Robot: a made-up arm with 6 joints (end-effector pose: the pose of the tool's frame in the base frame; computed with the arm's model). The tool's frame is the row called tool.
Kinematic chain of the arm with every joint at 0, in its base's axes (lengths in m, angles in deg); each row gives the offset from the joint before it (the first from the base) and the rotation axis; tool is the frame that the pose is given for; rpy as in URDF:
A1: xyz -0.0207 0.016 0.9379 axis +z
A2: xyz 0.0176 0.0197 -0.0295 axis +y
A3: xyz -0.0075 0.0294 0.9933 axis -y
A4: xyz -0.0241 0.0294 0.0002 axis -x
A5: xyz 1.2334 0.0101 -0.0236 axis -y
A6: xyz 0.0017 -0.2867 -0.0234 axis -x
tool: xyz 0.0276 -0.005 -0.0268 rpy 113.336 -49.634 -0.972
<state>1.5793 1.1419 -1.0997 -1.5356 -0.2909 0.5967</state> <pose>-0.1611 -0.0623 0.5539 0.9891 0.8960 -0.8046</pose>
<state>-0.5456 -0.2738 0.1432 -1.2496 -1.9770 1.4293</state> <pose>0.7945 -0.4530 2.0640 1.7411 1.0453 1.3306</pose>
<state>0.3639 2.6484 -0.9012 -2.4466 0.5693 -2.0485</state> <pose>-0.6720 0.0721 0.6623 -0.0232 -2.1240 0.7690</pose>
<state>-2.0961 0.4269 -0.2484 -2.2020 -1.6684 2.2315</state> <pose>-0.3836 -1.1978 0.9020 1.0288 -1.4324 0.7504</pose>
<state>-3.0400 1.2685 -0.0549 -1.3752 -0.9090 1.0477</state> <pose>-0.9651 -0.1659 -0.0296 -0.7793 2.4796 0.3117</pose>
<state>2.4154 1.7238 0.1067 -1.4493 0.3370 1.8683</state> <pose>-0.5446 0.3931 -0.4608 -0.1869 1.6973 1.3738</pose>
